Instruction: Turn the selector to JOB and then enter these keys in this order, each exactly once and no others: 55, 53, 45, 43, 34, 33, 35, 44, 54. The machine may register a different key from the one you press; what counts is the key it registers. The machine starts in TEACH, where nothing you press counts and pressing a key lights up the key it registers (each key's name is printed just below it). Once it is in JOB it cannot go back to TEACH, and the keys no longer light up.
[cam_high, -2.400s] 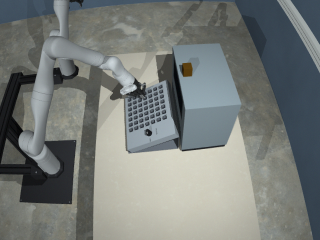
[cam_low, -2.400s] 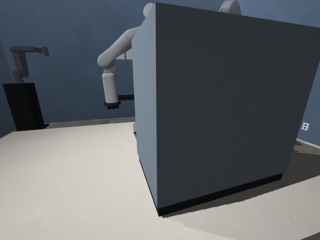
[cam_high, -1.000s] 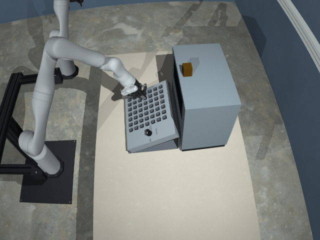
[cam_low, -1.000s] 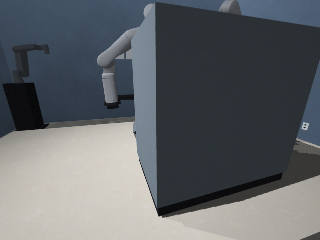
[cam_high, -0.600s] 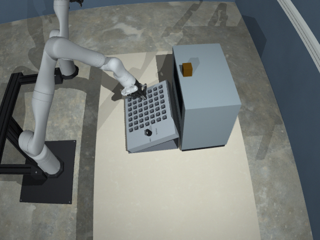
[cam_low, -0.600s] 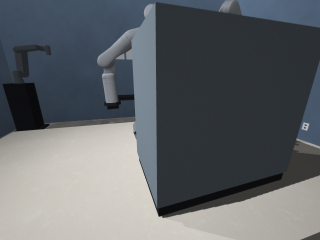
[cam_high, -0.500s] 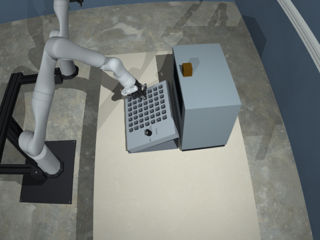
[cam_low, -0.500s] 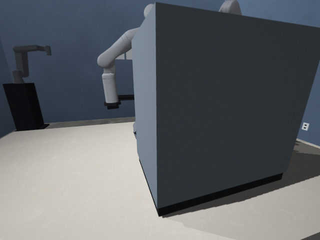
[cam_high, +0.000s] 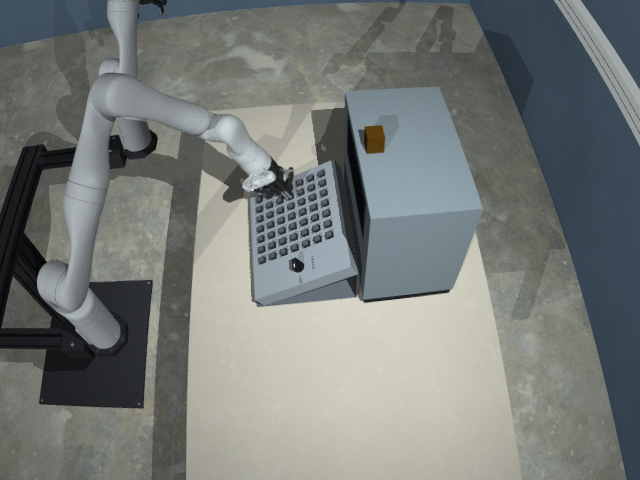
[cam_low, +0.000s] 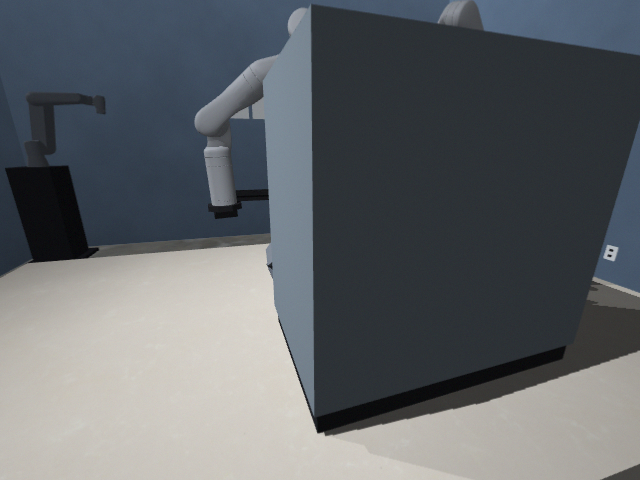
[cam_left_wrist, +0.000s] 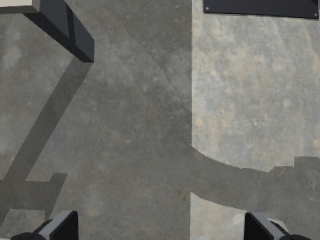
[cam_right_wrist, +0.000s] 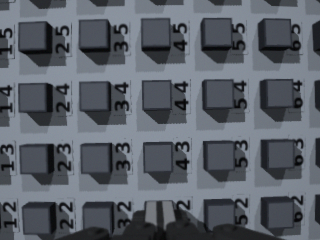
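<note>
Right now the sloped grey key panel is 11 cm to the right of my right hand, 6 cm below it and 4 cm ahead of it. The rest, counted from my right hand: black selector knob 23 cm to the right, 2 cm ahead, 1 cm below.
</note>
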